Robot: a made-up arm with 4 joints.
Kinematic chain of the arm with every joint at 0, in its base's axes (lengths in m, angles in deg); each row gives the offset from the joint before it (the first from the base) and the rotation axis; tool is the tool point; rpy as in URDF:
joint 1: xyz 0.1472 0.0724 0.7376 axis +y
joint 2: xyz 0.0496 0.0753 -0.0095 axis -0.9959 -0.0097 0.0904
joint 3: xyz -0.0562 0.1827 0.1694 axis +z
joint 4: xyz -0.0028 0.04 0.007 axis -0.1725 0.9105 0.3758
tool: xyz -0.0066 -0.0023 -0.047 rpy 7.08 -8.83 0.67
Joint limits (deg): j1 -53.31..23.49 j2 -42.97..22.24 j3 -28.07..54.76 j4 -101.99..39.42
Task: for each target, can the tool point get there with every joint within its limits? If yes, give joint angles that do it. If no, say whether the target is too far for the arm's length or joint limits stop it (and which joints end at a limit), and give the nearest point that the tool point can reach.
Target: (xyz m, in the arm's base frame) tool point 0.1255 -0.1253 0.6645
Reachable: no: joint limits stop it (at a limit: joint 1, joint 2, joint 3, joint 4) | nearest point -0.0485 0.1819 0.8335 | short by 0.391 m
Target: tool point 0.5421 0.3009 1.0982
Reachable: no: too far | nearest point 0.2861 0.2272 0.9620 | short by 0.299 m
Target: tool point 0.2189 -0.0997 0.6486
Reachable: no: joint limits stop it (at a limit: joint 1, joint 2, joint 3, joint 4) | nearest point 0.2953 0.1698 0.9400 | short by 0.404 m
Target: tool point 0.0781 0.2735 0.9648
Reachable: yes | joints -16.92 -31.69 44.13 -62.13
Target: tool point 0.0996 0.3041 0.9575
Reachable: yes | joints -18.13 -22.26 24.29 -81.47
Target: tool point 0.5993 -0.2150 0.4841
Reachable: no: too far | nearest point 0.2953 0.1698 0.9400 | short by 0.670 m
